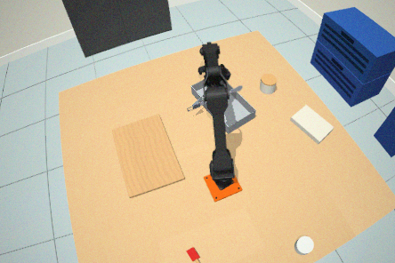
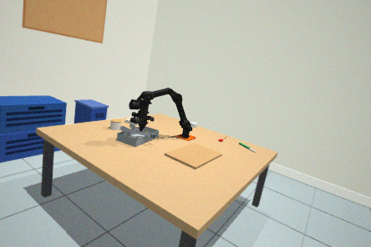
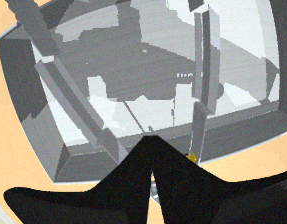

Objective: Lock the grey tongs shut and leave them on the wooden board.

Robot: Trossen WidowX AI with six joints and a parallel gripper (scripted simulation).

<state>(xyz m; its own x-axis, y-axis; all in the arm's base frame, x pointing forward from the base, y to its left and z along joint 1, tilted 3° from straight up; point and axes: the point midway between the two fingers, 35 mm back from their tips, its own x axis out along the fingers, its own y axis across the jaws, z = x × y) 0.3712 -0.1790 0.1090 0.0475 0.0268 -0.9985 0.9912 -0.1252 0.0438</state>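
Now: gripper tip 3 cm to the right of the yellow lock piece, 3 cm past it and 1 cm above it. Also, from my gripper tip: grey roasting tin (5 cm below, 3 cm to the right, 3 cm behind); then wooden board (40 cm to the left, 9 cm behind, 7 cm below); then tan-topped cylinder (29 cm to the right, 6 cm behind, 4 cm below).
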